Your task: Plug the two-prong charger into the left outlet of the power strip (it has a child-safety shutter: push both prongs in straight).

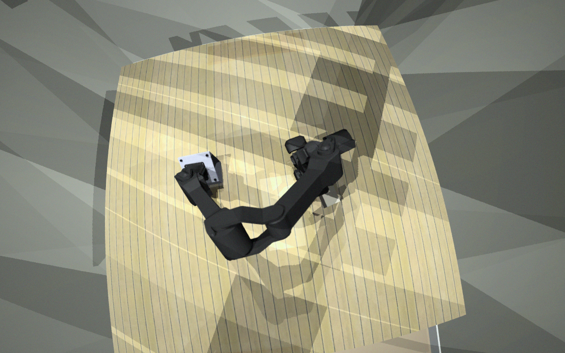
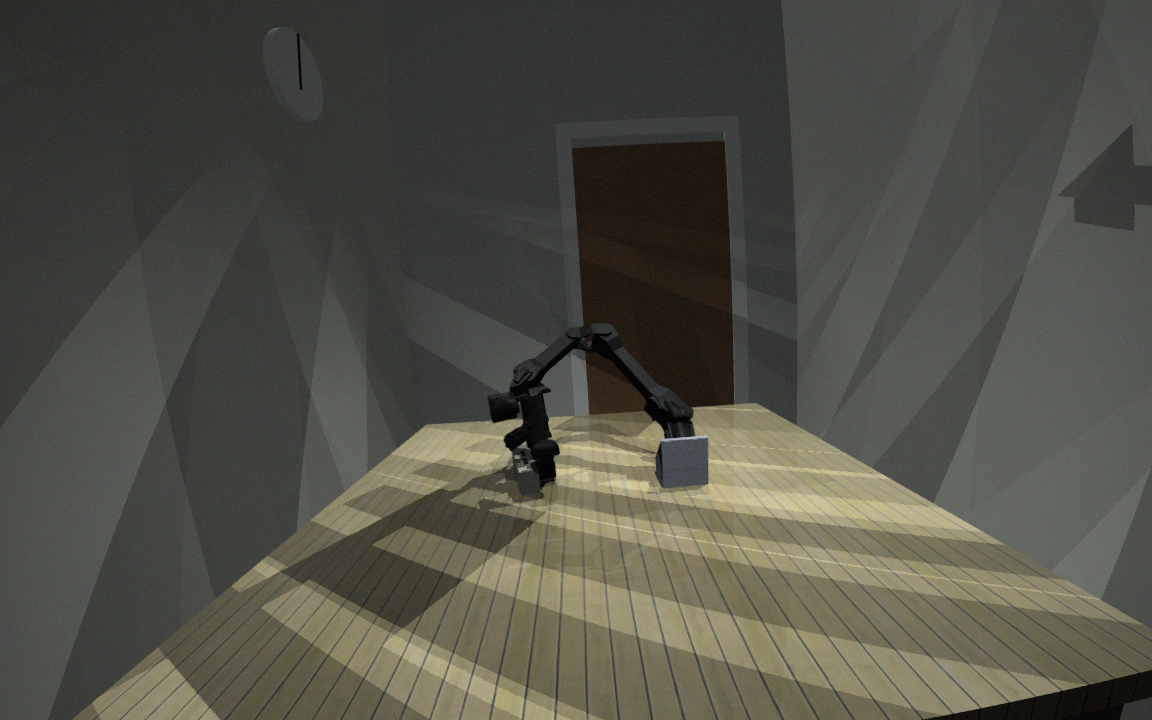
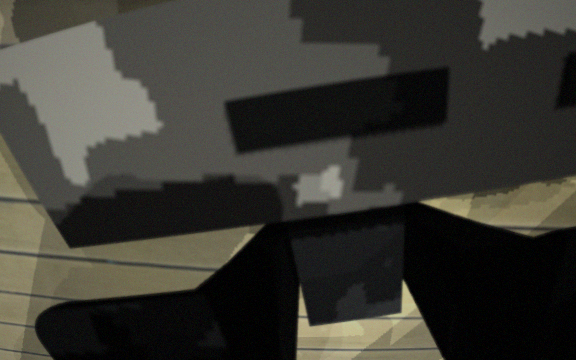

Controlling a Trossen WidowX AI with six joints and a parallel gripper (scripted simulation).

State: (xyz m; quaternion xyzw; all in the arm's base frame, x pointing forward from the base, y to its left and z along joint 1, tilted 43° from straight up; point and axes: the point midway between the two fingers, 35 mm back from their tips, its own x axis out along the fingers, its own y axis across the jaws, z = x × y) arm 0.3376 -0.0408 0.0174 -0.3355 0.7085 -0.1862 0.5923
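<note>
My gripper tip is now 2 cm short of the two-prong charger and 1 cm below it.
</note>
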